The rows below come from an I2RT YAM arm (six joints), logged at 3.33 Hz.
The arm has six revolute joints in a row. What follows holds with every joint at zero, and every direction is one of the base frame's.
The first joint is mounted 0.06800 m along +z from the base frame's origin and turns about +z.
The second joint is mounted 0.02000 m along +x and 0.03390 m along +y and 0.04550 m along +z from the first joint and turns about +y.
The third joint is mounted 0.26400 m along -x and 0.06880 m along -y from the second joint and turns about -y.
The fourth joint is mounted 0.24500 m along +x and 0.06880 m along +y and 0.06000 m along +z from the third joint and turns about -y.
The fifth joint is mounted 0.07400 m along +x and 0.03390 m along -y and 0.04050 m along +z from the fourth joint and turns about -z.
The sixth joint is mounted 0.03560 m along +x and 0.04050 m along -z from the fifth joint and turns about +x.
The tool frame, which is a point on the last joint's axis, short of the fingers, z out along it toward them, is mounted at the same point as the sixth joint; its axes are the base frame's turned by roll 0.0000, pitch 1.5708 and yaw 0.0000 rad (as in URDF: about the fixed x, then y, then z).
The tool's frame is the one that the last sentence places.
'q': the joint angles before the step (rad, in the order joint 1, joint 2, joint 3, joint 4, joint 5, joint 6). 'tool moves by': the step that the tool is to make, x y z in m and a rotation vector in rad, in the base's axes. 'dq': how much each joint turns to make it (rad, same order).
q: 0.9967 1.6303 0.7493 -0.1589 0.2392 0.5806
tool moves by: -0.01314 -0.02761 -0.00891 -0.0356 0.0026 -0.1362
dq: -0.0049 -0.0711 -0.1052 -0.0277 0.0781 0.1112
